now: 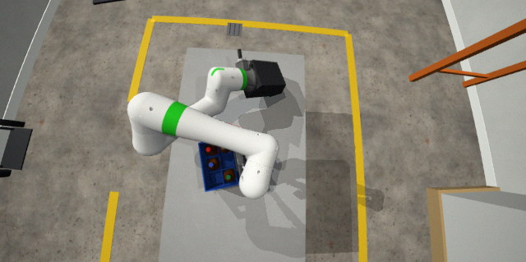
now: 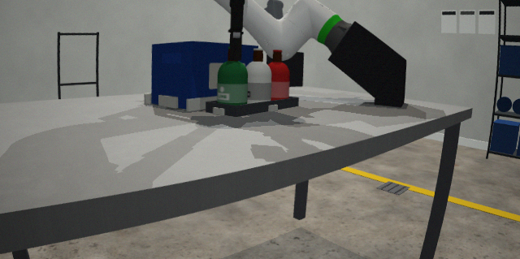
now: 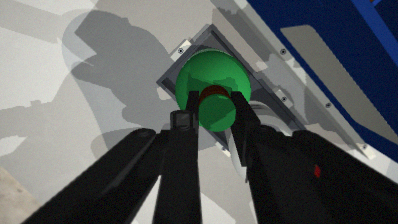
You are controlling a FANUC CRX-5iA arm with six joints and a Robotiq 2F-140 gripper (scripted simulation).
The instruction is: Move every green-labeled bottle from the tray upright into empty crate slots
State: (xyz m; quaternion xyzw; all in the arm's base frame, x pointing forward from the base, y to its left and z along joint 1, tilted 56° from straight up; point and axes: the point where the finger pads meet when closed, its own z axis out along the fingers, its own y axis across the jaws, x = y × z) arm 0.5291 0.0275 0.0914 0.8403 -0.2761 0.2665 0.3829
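My hand is 80 mm above the green-labeled bottle. The rest, counted from my hand: dark tray: 150 mm below, 90 mm behind; then white bottle: 90 mm behind, 80 mm below; then red bottle: 180 mm behind, 80 mm below.
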